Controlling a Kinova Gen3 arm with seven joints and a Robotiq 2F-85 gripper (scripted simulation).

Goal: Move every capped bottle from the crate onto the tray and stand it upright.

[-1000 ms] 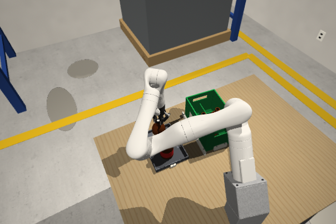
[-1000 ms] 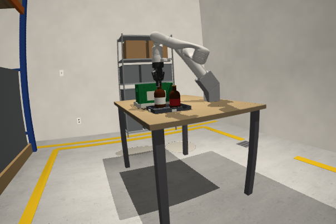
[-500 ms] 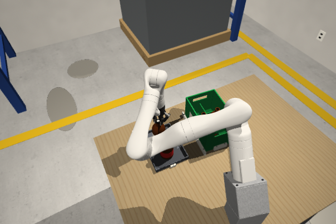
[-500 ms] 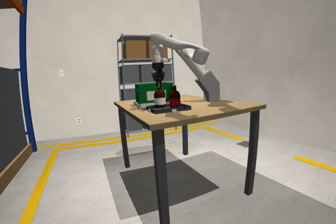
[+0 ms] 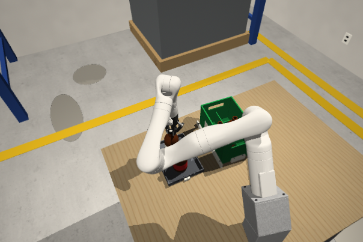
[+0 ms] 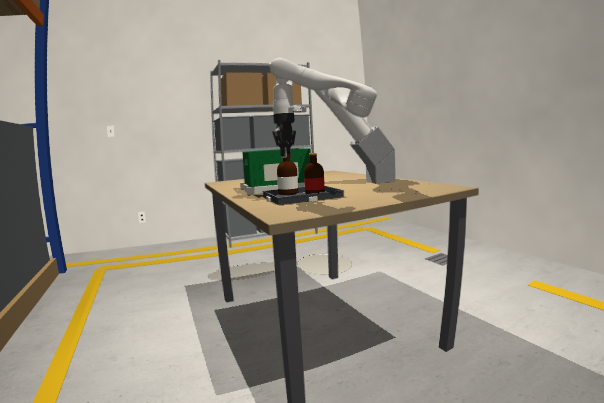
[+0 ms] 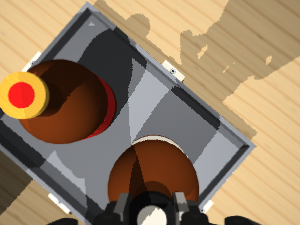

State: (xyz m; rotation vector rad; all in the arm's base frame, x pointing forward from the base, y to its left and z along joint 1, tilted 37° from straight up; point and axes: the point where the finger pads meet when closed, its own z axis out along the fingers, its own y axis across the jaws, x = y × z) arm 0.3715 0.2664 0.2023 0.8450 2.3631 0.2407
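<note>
The brown bottle is 11 cm behind my hand, 9 cm below it and 1 cm to the right of it. Also, from my hand: green crate (30 cm to the right, 9 cm below, 1 cm behind); then grey tray (16 cm below, 5 cm behind, 1 cm to the right).
</note>
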